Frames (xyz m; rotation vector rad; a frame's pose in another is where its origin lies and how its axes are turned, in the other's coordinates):
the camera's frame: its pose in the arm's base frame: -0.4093 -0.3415 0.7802 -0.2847 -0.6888 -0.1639
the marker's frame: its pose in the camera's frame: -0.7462 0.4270 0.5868 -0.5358 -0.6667 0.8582
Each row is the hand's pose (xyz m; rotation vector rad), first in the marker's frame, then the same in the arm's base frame.
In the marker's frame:
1: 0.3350 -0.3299 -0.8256 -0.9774 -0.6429 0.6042
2: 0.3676 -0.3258 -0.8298 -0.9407 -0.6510 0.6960
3: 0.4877 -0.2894 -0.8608 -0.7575 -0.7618 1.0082
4: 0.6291 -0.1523 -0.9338 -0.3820 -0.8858 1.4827
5: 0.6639 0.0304 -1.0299 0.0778 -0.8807 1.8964
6: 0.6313 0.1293 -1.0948 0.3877 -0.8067 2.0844
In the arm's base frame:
1: -0.3953 0.1270 1.0725 -2.2858 -1.6977 0.9788
2: -0.3786 0.1544 1.0807 -2.3099 -1.6223 1.0926
3: -0.2998 0.2563 1.0915 -2.2880 -1.3987 1.5746
4: -0.1595 0.3935 1.0165 1.9884 0.8606 -2.1814
5: -0.0313 0.4464 0.8597 1.5931 0.2351 -2.5938
6: 0.0306 0.4261 0.7557 1.3487 -0.1430 -2.7777

